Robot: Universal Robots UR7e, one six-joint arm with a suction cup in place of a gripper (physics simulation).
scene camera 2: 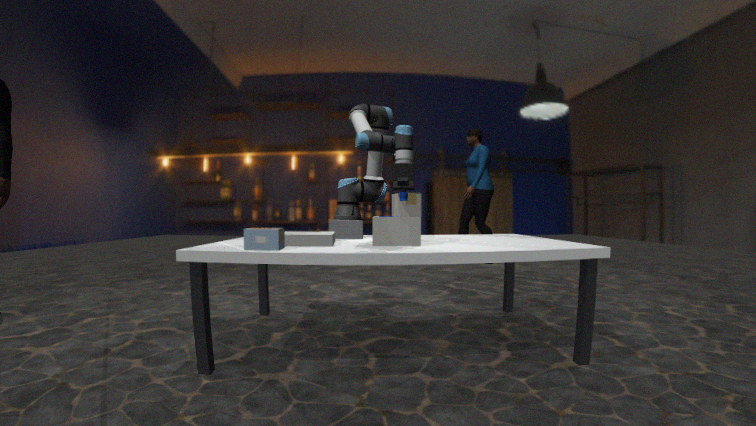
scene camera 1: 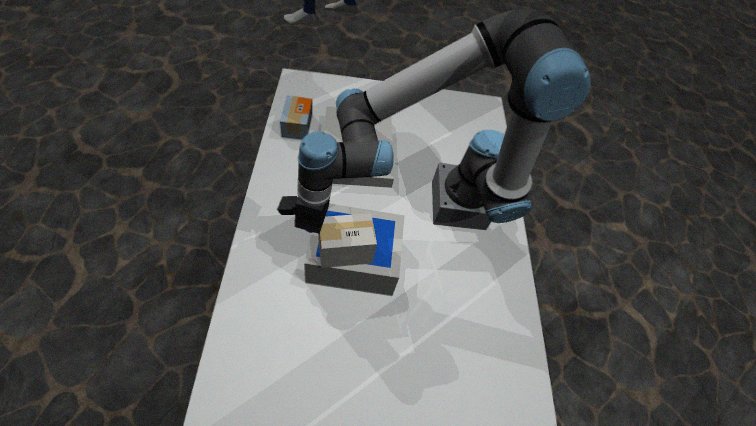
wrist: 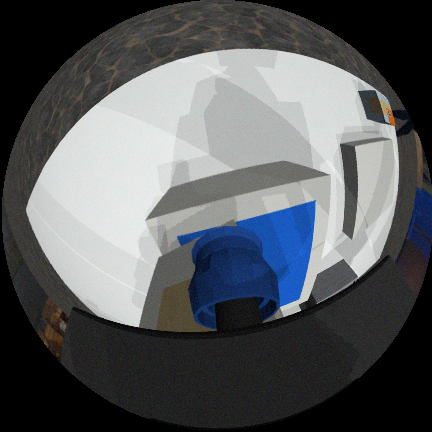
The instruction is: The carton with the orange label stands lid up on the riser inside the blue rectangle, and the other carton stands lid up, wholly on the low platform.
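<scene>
A grey carton with tan tape and a barcode label (scene camera 1: 347, 238) (scene camera 2: 410, 204) (wrist: 169, 289) stands lid up on the grey riser (scene camera 1: 351, 281) (scene camera 2: 395, 232) (wrist: 238, 181). It covers the left part of the blue rectangle (scene camera 1: 385, 241) (wrist: 289, 241). My blue suction cup (scene camera 2: 402, 195) (wrist: 233, 266) sits against the carton's left end, at its top edge, and holds it. The carton with the orange label (scene camera 1: 297, 116) (scene camera 2: 263, 238) (wrist: 379, 106) rests lid up on the table at its far left corner. It stands beside the low platform (scene camera 1: 364, 182) (scene camera 2: 309, 238) (wrist: 349, 181), not on it.
The arm's base block (scene camera 1: 457, 207) (scene camera 2: 346, 228) stands on the table to the right of the riser. My arm's elbow hangs over the low platform. A person in a blue top (scene camera 2: 478, 182) walks behind the table.
</scene>
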